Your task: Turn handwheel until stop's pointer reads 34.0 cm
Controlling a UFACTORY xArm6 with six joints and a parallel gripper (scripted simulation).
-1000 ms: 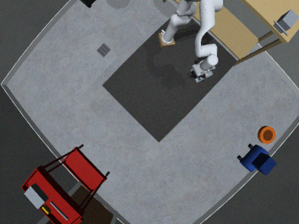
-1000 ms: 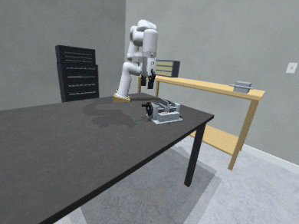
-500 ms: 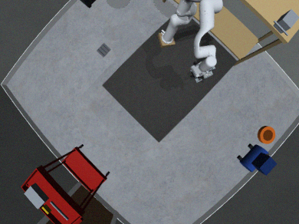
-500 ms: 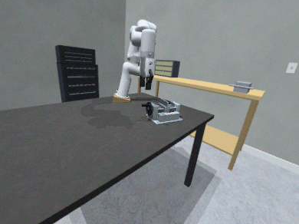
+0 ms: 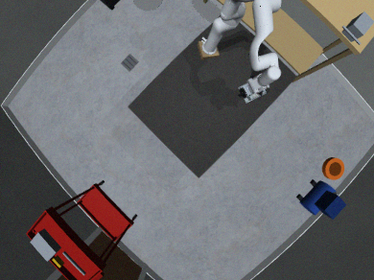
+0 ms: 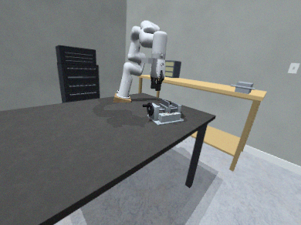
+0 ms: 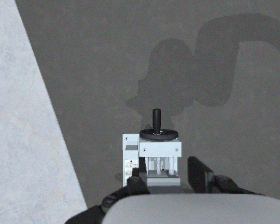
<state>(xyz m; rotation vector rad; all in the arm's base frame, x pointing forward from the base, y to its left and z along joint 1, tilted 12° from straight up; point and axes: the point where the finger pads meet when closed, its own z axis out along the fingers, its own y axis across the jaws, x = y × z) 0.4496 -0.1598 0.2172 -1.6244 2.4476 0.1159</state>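
The upright knob is 20 mm behind my hand, 40 mm to the right of it and 120 mm below it. Also, from my hand: handwheel 20 mm behind, 30 mm to the right, 120 mm below; sliding stop 30 mm ahead, 80 mm to the left, 130 mm below.
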